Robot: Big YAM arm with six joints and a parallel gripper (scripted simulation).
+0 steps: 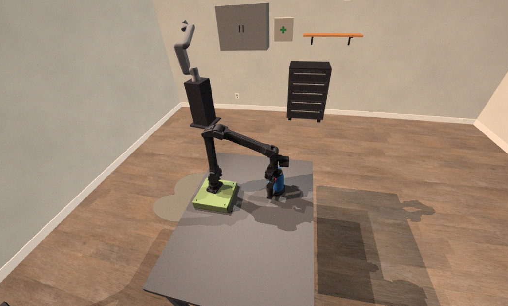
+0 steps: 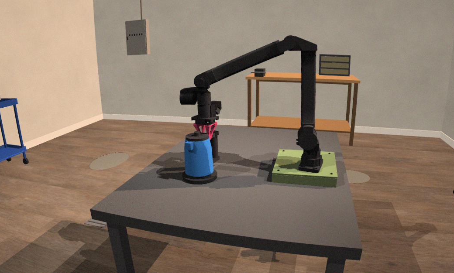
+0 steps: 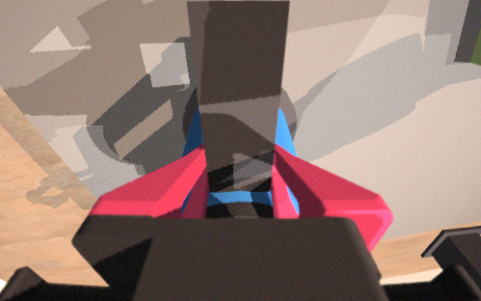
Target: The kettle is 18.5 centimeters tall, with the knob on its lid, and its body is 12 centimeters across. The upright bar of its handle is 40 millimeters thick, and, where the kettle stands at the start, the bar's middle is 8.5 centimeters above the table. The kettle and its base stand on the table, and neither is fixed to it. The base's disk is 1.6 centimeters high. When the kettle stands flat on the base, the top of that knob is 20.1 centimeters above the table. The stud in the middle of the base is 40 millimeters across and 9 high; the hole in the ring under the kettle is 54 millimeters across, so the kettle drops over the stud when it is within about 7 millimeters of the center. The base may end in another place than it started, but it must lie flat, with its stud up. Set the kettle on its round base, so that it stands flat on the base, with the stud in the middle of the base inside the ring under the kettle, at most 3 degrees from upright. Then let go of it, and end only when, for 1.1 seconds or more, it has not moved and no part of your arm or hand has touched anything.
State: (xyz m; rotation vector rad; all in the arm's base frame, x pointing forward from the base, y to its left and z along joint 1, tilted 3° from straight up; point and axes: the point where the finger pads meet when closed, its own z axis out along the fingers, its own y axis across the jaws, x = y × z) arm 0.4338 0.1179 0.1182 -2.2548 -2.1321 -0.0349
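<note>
Right now my hand is 30 mm to the right of the blue kettle and 50 mm above it. Also, from my hand: round black base 60 mm to the left, 150 mm below.
</note>
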